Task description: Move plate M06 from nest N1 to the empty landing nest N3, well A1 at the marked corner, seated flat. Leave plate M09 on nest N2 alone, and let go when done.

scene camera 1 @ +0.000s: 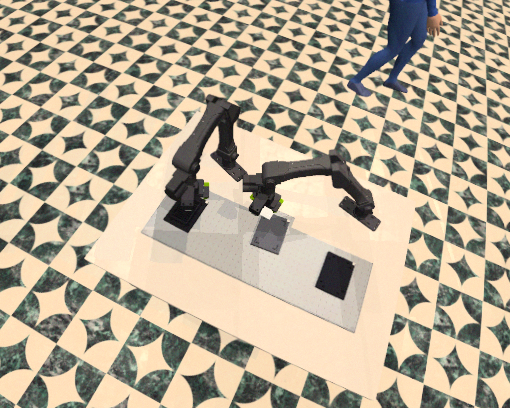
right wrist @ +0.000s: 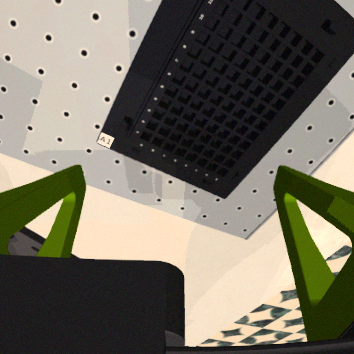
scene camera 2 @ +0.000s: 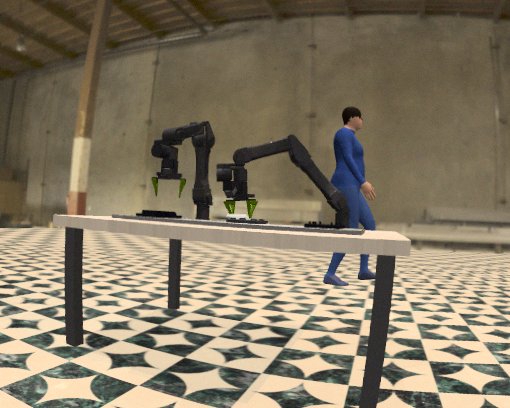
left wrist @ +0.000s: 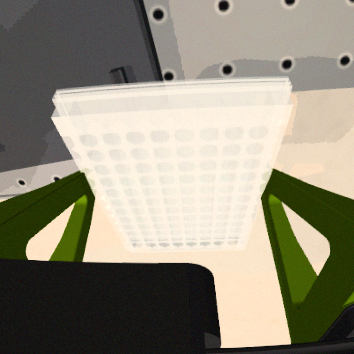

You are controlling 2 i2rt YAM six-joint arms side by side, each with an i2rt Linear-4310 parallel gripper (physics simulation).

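Note:
My left gripper is shut on a clear 96-well plate, a finger on each long side. It holds the plate low by the arm-side end of the grey middle nest. No label is readable on this plate. A black gridded plate sits on the nest at picture left, with an A1 tag at its corner. A black nest at picture right bears no visible plate. My right gripper is open and empty above the black plate's arm-side end.
The nests stand on a grey perforated board on the pale table. Both arms stand behind the board. A person in blue is on the floor behind the table.

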